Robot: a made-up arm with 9 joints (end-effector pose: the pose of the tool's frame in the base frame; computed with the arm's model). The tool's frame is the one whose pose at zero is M. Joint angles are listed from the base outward.
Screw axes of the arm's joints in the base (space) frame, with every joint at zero. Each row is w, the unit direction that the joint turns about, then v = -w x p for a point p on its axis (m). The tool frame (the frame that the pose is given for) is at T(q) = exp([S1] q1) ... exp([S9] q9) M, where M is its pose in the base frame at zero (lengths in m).
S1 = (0, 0, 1, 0, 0, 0)
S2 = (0, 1, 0, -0.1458, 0, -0.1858)
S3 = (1, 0, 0, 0, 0.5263, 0.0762)
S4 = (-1, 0, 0, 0, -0.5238, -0.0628)
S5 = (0, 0, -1, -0.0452, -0.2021, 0)
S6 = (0, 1, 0, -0.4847, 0, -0.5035)
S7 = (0, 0, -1, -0.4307, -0.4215, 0)
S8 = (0, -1, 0, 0.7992, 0, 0.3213)
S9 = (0, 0, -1, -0.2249, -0.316, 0)
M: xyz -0.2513 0.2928 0.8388 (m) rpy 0 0 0 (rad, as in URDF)
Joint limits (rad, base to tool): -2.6..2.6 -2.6..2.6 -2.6..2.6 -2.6..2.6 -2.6..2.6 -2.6..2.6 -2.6..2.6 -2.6..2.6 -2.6..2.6
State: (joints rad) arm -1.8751 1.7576 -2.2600 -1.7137 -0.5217 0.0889 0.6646 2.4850 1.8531
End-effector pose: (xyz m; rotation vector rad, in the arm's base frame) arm -0.0328 -0.4680 0.4121 0.2563 -1.0079 -2.9240
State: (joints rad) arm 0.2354 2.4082 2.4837 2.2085 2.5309 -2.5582 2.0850 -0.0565 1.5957
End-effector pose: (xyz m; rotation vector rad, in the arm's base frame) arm -0.5395 -0.1124 -0.0991 0.2508 -1.3405 -0.9679
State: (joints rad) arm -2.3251 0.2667 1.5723 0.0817 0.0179 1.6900 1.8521 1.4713 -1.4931
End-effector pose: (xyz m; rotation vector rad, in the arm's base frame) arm -0.0218 0.0187 0.9973 0.4715 0.2125 -0.6623
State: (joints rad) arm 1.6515 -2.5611 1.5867 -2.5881 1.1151 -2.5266 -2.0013 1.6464 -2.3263
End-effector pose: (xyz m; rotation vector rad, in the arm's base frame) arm 0.6189 -0.1048 0.5329 -1.3786 2.2424 1.5465
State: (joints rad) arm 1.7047 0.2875 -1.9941 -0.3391 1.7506 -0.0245 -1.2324 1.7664 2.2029
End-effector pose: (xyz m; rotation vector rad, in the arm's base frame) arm -0.2418 0.1811 0.4125 1.7839 -0.6569 1.0408
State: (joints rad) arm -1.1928 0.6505 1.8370 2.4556 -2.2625 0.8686 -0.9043 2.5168 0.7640
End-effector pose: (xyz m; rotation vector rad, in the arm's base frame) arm -0.1189 0.1535 0.6186 2.0947 0.6245 -0.5329
